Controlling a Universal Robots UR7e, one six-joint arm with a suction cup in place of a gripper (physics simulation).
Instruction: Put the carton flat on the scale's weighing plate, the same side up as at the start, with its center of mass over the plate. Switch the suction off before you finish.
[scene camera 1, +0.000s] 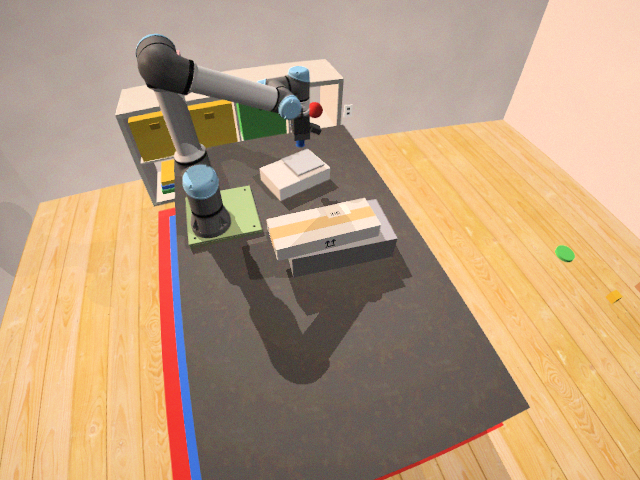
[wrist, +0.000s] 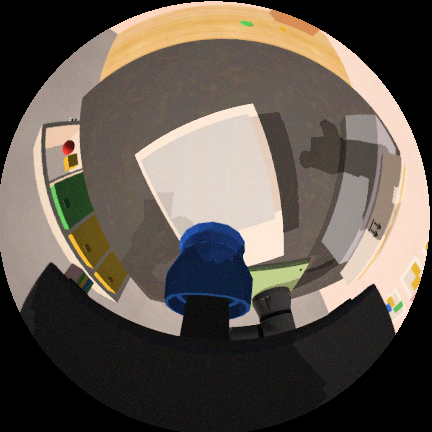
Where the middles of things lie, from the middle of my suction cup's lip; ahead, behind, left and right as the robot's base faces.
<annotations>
Right now the white carton (scene camera 1: 305, 232) is 430 mm to the right of my suction cup and 50 mm below it. From my suction cup the other things lie so: white scale (scene camera 1: 298, 172) (140 mm below, 30 mm behind, 10 mm to the right); then grey block (scene camera 1: 380, 247) (410 mm to the right, 130 mm below, 50 mm ahead).
</annotations>
